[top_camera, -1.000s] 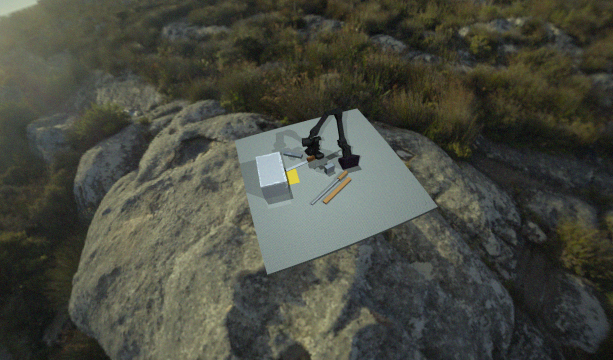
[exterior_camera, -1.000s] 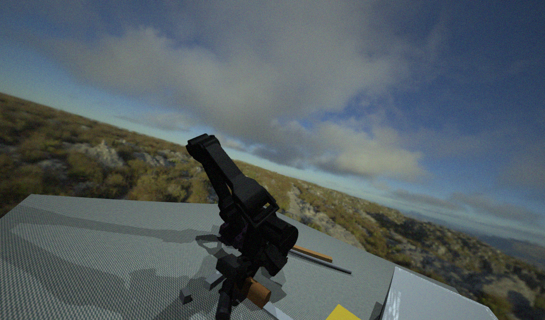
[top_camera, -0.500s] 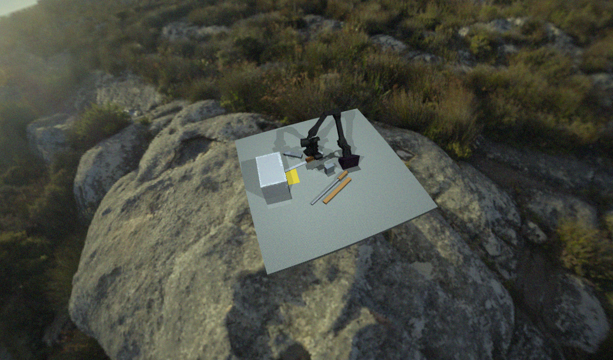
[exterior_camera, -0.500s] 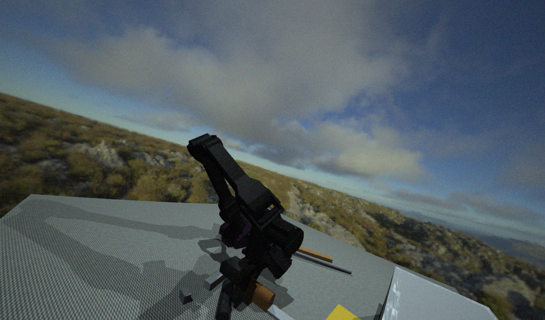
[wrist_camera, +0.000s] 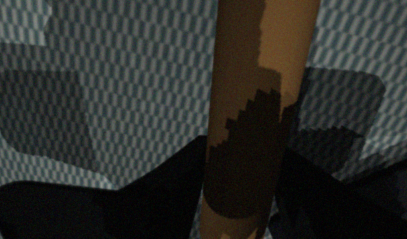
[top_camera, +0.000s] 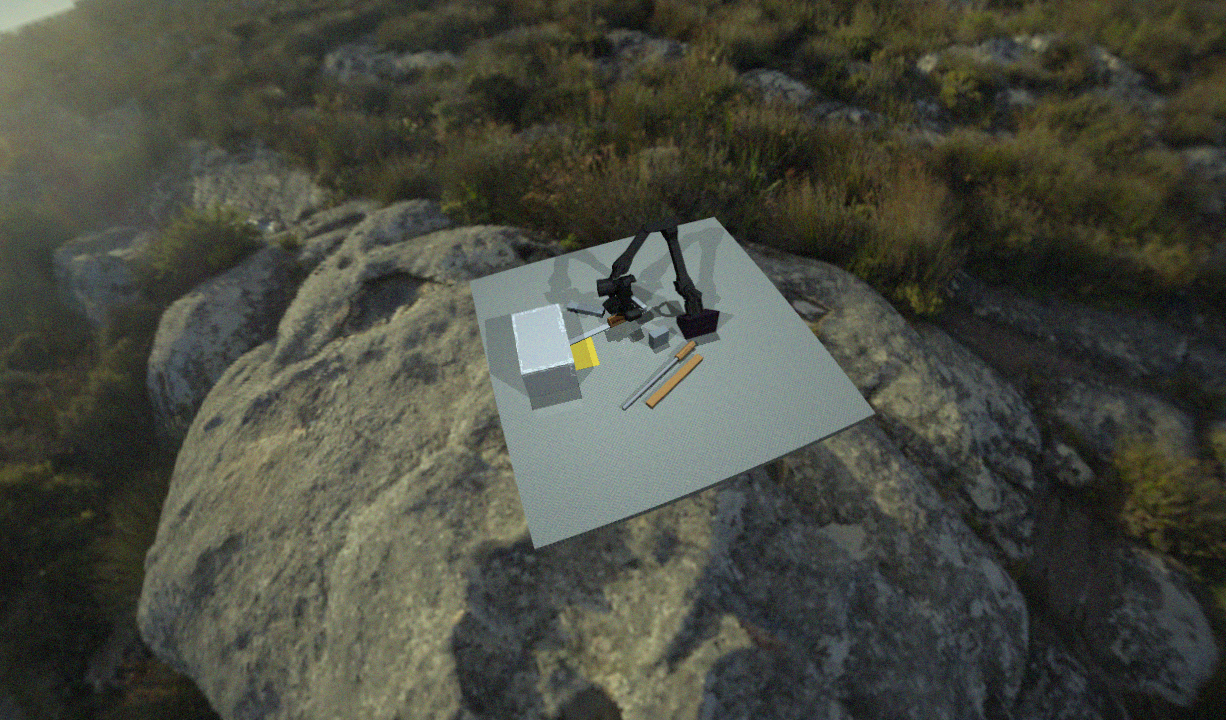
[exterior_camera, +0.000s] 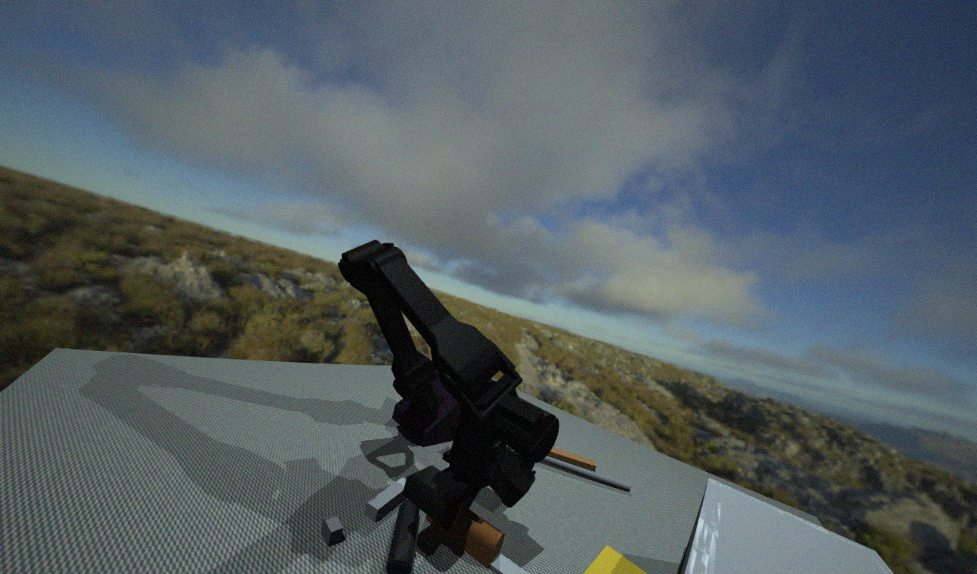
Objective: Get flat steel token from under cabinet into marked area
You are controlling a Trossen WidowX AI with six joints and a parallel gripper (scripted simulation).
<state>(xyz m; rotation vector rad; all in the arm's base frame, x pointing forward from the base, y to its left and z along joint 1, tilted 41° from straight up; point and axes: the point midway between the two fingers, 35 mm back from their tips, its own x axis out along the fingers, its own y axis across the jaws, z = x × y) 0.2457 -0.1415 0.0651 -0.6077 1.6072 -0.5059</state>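
Right now my gripper tip is 90 mm past the grey bar and 50 mm to the left of it. Round my gripper tip: grey block 70 mm behind, 170 mm to the left, 20 mm above; then small grey cube 70 mm behind, 140 mm to the right; then wooden stick 40 mm behind, 370 mm to the left.
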